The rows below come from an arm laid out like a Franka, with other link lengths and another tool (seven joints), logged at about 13 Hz.
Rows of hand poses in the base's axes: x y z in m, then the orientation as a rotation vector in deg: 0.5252, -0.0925, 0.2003, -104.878, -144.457, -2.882; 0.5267, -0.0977, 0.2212, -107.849, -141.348, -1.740; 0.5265, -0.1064, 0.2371, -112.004, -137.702, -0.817; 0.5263, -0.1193, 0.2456, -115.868, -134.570, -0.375; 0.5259, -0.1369, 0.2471, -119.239, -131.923, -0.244; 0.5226, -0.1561, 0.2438, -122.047, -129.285, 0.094
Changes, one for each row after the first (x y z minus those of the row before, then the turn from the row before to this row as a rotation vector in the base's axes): 0.0015, -0.0052, 0.0209, -0.159, 1.078, -2.705; -0.0002, -0.0087, 0.0159, -0.323, 0.668, -3.545; -0.0002, -0.0129, 0.0085, -0.314, 0.177, -3.203; -0.0004, -0.0176, 0.0015, -0.264, -0.087, -2.757; -0.0033, -0.0192, -0.0033, -0.172, 0.205, -2.478
